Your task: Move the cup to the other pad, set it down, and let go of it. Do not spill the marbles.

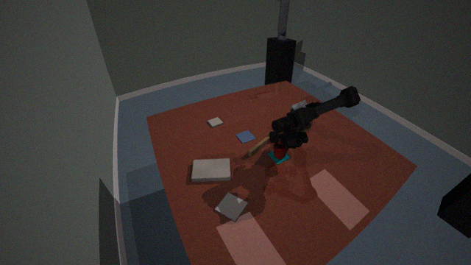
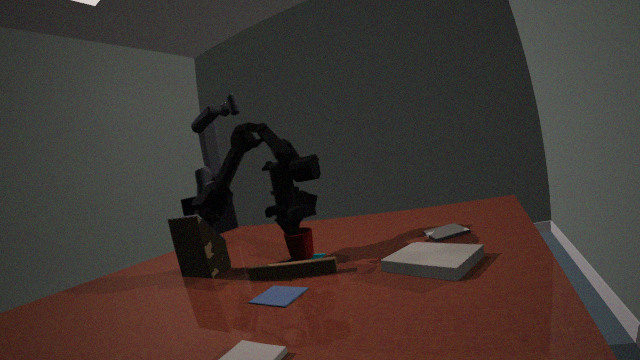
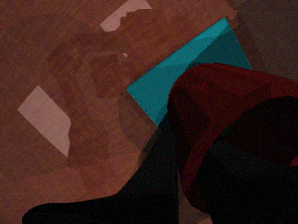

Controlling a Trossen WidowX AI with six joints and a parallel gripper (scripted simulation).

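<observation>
Right now the red cup is 2 cm to the right of my gripper tip and 2 cm ahead of it. The rest, counted from my gripper tip: wooden bar 13 cm to the right, 5 cm ahead, 4 cm below; teal pad 5 cm below, 2 cm to the right, 2 cm ahead; blue pad 25 cm to the right, 8 cm ahead, 5 cm below.
</observation>
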